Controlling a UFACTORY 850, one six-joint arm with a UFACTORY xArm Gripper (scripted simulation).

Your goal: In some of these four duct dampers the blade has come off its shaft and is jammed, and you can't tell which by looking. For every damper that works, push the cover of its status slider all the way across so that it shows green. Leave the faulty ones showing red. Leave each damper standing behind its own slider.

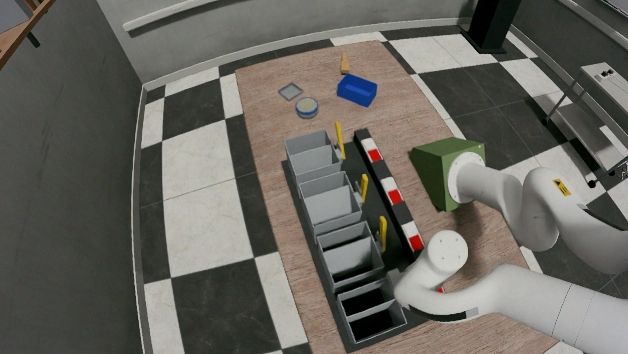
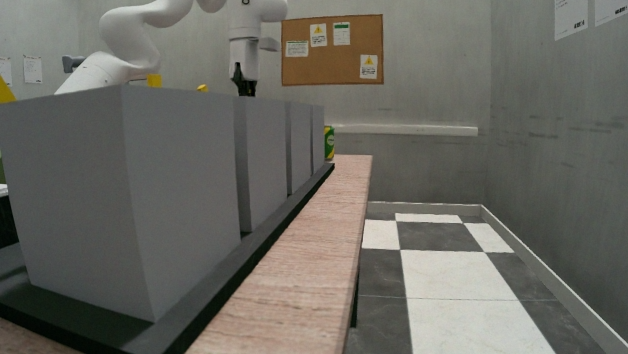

Labels:
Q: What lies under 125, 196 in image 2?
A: A damper.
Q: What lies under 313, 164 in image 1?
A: A damper.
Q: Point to a damper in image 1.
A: At 363, 253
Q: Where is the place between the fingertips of my gripper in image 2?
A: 247, 108

